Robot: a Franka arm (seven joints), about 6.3 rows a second.
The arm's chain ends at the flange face. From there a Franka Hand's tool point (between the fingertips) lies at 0.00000 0.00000 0.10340 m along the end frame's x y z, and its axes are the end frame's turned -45 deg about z.
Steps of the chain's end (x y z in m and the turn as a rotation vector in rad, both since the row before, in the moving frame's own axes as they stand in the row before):
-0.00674, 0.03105, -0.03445, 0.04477, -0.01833, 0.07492
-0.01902, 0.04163, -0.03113, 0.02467, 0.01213, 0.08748
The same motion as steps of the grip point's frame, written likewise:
-0.02462, 0.01265, -0.03457, 0.04462, 0.01870, 0.07492
-0.04016, 0.01519, -0.03117, 0.00887, 0.02602, 0.08748

